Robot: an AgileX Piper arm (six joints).
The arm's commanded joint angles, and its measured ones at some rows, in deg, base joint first. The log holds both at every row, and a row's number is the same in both.
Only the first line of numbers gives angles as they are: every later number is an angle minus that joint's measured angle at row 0.
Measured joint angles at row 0:
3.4 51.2 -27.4 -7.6 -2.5 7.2
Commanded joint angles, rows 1 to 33:
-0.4 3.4 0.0 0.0 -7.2 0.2
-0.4 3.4 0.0 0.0 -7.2 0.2
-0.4 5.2 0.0 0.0 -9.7 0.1
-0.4 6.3 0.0 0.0 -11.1 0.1
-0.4 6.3 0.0 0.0 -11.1 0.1
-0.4 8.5 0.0 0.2 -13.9 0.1
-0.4 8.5 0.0 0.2 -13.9 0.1
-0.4 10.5 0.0 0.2 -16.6 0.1
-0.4 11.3 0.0 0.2 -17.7 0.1
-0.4 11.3 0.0 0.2 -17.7 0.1
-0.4 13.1 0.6 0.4 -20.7 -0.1
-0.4 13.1 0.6 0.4 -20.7 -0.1
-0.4 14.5 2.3 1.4 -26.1 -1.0
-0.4 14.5 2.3 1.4 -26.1 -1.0
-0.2 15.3 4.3 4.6 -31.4 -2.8
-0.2 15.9 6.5 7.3 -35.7 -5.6
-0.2 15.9 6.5 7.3 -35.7 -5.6
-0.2 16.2 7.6 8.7 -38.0 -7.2
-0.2 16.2 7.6 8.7 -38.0 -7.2
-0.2 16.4 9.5 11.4 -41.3 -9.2
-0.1 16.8 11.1 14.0 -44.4 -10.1
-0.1 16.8 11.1 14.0 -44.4 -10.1
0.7 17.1 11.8 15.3 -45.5 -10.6
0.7 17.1 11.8 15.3 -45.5 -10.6
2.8 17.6 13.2 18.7 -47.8 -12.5
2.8 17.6 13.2 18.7 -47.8 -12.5
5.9 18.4 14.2 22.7 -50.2 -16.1
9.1 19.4 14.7 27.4 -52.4 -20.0
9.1 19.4 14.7 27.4 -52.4 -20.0
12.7 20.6 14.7 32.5 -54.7 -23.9
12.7 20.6 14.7 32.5 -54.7 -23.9
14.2 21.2 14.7 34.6 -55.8 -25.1
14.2 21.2 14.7 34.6 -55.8 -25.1
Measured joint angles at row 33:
10.2 20.0 14.7 28.2 -51.5 -19.9
